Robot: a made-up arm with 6 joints.
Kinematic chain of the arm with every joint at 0, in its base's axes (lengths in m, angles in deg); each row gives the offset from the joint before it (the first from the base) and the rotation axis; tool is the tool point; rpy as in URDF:
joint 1: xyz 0 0 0.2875 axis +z
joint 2: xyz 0 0 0 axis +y
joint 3: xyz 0.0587 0 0.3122 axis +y
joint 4: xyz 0.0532 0 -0.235 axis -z
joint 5: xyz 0 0 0 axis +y
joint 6: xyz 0.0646 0 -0.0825 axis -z
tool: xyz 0 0 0 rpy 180 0 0
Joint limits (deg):
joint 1: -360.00..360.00
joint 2: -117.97..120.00
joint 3: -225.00..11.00
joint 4: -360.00..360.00
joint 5: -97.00..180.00
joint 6: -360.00..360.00
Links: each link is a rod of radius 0.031 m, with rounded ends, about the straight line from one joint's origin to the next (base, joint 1, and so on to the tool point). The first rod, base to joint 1, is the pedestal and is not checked.
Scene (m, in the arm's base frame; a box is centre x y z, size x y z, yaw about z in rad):
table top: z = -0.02
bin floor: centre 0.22 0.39 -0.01 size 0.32 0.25 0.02 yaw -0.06
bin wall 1: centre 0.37 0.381 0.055 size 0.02 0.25 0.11 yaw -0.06
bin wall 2: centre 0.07 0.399 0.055 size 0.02 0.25 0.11 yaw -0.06
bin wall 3: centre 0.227 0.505 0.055 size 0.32 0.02 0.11 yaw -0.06
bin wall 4: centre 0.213 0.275 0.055 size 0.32 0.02 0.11 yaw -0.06
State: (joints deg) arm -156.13 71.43 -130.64 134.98 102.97 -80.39
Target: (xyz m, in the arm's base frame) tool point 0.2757 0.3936 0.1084
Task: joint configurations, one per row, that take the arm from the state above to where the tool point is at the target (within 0.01 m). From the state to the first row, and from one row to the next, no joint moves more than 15 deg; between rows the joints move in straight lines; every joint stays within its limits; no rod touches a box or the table.
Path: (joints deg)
1: -152.85 57.01 -137.93 136.85 103.53 -80.39
2: -149.58 42.59 -145.23 138.71 104.09 -80.39
3: -146.30 28.17 -152.52 140.58 104.66 -80.39
4: -143.03 13.75 -159.82 142.44 105.22 -80.39
5: -139.75 -0.67 -167.11 144.31 105.78 -80.39
6: -136.48 -15.09 -174.41 146.17 106.34 -80.39
7: -133.20 -29.51 -181.70 148.04 106.91 -80.39
8: -129.93 -43.92 -189.00 149.90 107.47 -80.39
9: -126.65 -58.34 -196.29 151.77 108.03 -80.39
10: -123.38 -72.76 -203.59 153.63 108.59 -80.39
11: -120.10 -87.18 -210.88 155.50 109.16 -80.39

